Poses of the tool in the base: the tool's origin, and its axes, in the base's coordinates. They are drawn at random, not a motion.
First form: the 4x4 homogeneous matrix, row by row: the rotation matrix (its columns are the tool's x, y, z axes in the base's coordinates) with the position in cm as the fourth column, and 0 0 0 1 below. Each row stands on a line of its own.
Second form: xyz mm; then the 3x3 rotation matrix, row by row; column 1 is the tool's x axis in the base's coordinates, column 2 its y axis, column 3 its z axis. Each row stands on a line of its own. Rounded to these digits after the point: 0 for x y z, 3 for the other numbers.
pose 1, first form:
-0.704 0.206 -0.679 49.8
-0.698 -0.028 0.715 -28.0
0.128 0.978 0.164 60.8
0 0 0 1
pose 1, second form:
498 -280 608
-0.704 0.206 -0.679
-0.698 -0.028 0.715
0.128 0.978 0.164

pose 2, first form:
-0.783 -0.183 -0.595 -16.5
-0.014 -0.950 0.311 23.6
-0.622 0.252 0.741 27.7
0 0 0 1
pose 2, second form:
-165 236 277
-0.783 -0.183 -0.595
-0.014 -0.950 0.311
-0.622 0.252 0.741

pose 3, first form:
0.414 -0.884 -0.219 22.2
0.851 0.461 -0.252 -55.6
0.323 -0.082 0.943 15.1
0 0 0 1
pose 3, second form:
222 -556 151
0.414 -0.884 -0.219
0.851 0.461 -0.252
0.323 -0.082 0.943

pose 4, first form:
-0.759 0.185 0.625 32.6
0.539 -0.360 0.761 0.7
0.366 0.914 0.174 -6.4
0 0 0 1
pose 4, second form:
326 7 -64
-0.759 0.185 0.625
0.539 -0.360 0.761
0.366 0.914 0.174

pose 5, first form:
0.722 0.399 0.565 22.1
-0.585 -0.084 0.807 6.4
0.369 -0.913 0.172 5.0
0 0 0 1
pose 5, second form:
221 64 50
0.722 0.399 0.565
-0.585 -0.084 0.807
0.369 -0.913 0.172

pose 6, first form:
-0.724 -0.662 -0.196 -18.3
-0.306 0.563 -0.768 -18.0
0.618 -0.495 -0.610 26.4
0 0 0 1
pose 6, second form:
-183 -180 264
-0.724 -0.662 -0.196
-0.306 0.563 -0.768
0.618 -0.495 -0.610

